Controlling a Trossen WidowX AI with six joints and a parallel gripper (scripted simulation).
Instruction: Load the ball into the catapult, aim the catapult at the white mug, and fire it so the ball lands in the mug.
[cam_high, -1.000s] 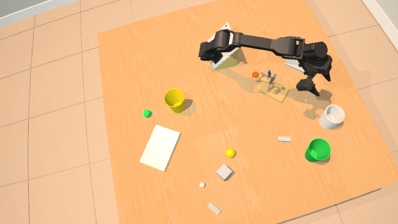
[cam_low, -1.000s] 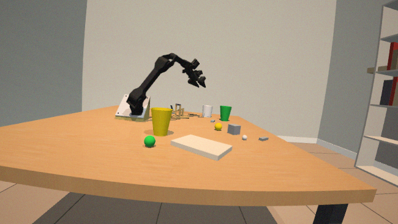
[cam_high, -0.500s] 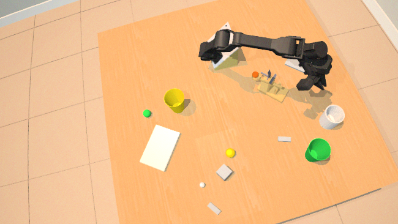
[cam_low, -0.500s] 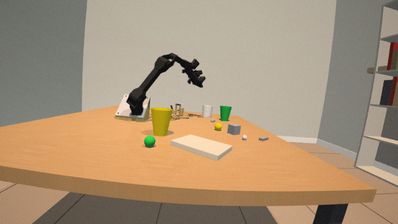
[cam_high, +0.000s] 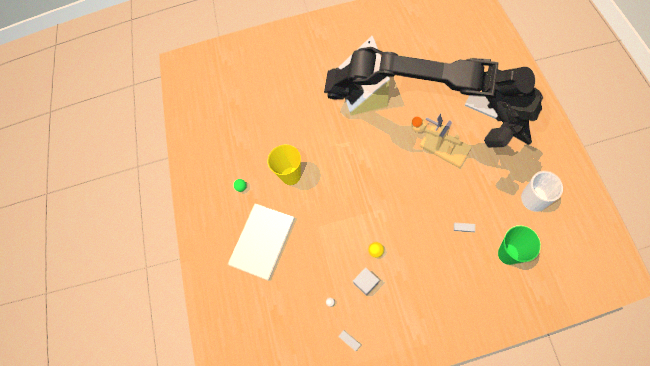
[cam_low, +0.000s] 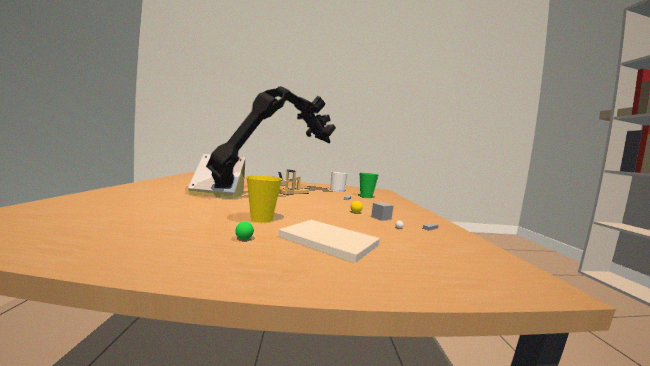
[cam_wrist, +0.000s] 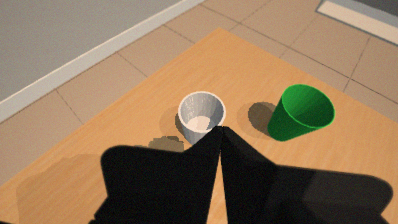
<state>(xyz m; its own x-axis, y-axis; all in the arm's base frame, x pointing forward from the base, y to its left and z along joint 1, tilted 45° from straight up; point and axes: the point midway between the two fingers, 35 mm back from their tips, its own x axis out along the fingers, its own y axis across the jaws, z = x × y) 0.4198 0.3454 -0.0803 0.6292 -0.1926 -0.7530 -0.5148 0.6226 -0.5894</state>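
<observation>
Now: gripper tip 250 mm past the orange ball, 190 mm above it and 180 mm to the left of it. From my gripper tip the other things lie so: green cup 220 mm below, 200 mm ahead, 80 mm to the right; then white mug 230 mm below, 80 mm ahead, 70 mm to the left; then wooden catapult 210 mm behind, 200 mm below, 130 mm to the right.
</observation>
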